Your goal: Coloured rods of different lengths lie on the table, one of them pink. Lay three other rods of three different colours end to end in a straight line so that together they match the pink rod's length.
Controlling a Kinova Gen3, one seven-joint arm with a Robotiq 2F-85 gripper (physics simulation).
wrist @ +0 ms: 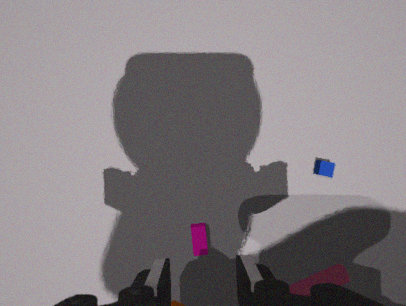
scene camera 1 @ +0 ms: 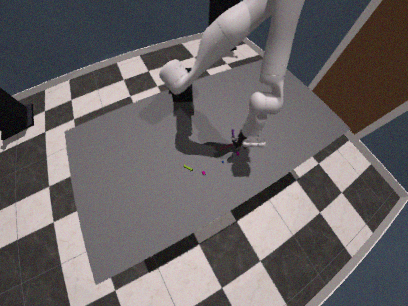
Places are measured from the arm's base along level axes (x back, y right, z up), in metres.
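Pixels of known places: gripper, fingertip midpoint: (wrist: 203, 277) (scene camera 1: 241, 147).
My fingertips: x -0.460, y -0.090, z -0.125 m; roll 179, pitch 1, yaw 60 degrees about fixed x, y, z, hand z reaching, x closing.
Note:
Behind a point stands the place of what it marks.
The pink rod (wrist: 322, 279) @[y -0.035, x -0.391, z -0.196 m] lies in shadow at the lower right of the wrist view, partly covered by the gripper's right side. A short magenta rod (scene camera 1: 237, 154) @[y -0.087, x -0.463, z -0.199 m] (wrist: 199, 240) @[y -0.093, x -0.460, z -0.196 m] lies just beyond the fingertips, in line with the gap. A small blue rod (scene camera 1: 223, 161) @[y 0.006, x -0.456, z -0.196 m] (wrist: 325, 168) @[y 0.007, x -0.455, z -0.196 m] lies apart, to the right in the wrist view. A sliver of orange (wrist: 176, 303) @[y -0.132, x -0.429, z -0.203 m] shows at the bottom edge beside the left finger. My gripper (scene camera 1: 236, 145) @[y -0.090, x -0.460, z -0.125 m] (wrist: 203, 277) @[y -0.090, x -0.460, z -0.125 m] is partly open and empty above the table.
In the scene view, a yellow-green rod (scene camera 1: 188, 168) @[y 0.184, x -0.390, z -0.198 m] and another magenta piece (scene camera 1: 203, 173) @[y 0.133, x -0.454, z -0.198 m] lie to the left of the gripper. A purple rod (scene camera 1: 233, 133) @[y -0.150, x -0.343, z -0.196 m] lies close behind it. The arm's shadow crosses the grey table (scene camera 1: 125, 200) @[y 0.536, x -0.367, z -0.207 m].

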